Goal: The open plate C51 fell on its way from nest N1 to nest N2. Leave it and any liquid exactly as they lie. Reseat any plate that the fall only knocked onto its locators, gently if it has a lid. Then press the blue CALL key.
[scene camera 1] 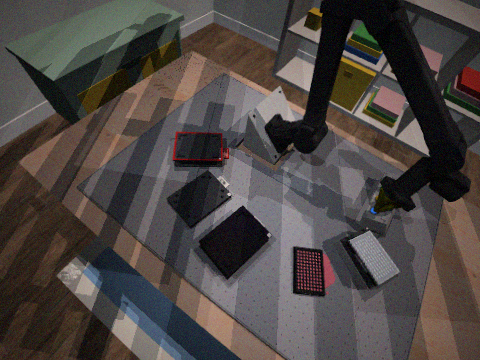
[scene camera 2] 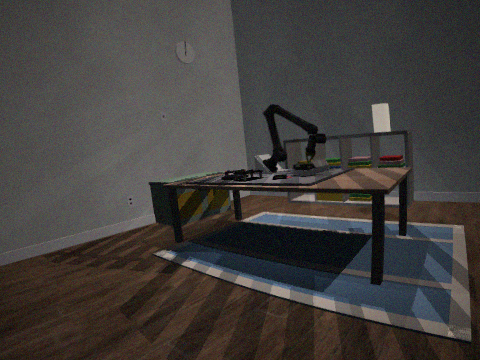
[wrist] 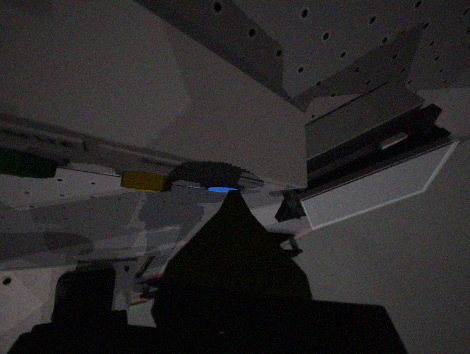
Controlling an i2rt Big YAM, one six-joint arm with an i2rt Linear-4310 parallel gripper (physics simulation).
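Seen in the pictures: gripper, fingertip midpoint: (scene camera 1: 374, 211) (scene camera 2: 308, 163) (wrist: 232, 196); arm's base at its link origin: (scene camera 1: 277, 133) (scene camera 2: 269, 165) (wrist: 85, 301).
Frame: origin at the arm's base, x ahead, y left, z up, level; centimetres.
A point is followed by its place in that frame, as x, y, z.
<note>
My gripper (scene camera 1: 376, 207) {8.7, 40.1, 1.7} (scene camera 2: 309, 160) {8.7, 40.1, 1.7} (wrist: 232, 196) {8.7, 40.1, 1.7} is shut and empty, its tip pointing down at the blue CALL key (scene camera 1: 373, 211) {8.6, 39.9, 1.3} (wrist: 221, 189) {7.7, 40.4, 1.4}. The tip meets the key's edge in the wrist view; the key looks bright blue, and contact is hard to confirm. The key box (scene camera 1: 374, 223) {11.6, 41.8, 0.3} (wrist: 240, 125) {6.1, 45.3, 1.3} also bears a yellow key (wrist: 145, 181) {2.7, 41.3, 2.2} and a green key (wrist: 27, 164) {-1.3, 41.3, 2.1}. An open plate with pink wells (scene camera 1: 308, 271) {34.7, 31.9, -4.2} lies on the mat beside a pink liquid patch (scene camera 1: 328, 270) {30.7, 36.9, -5.0}. A pale plate (scene camera 1: 375, 257) {23.0, 44.2, 2.9} (wrist: 380, 185) {21.9, 45.4, 2.7} sits on a dark nest; its exact seating is unclear.
A black plate-like block (scene camera 1: 235, 242) {41.5, 10.8, 0.2}, a dark nest (scene camera 1: 199, 198) {36.1, -6.5, -3.2} and a red-rimmed dark unit (scene camera 1: 198, 146) {21.9, -18.7, -1.1} stand left on the grey mat (scene camera 1: 270, 315) {50.2, 28.8, -5.1}. A slanted white panel (scene camera 1: 262, 132) {6.1, -3.5, 3.4} stands near the arm's base. A shelf unit is behind the table.
</note>
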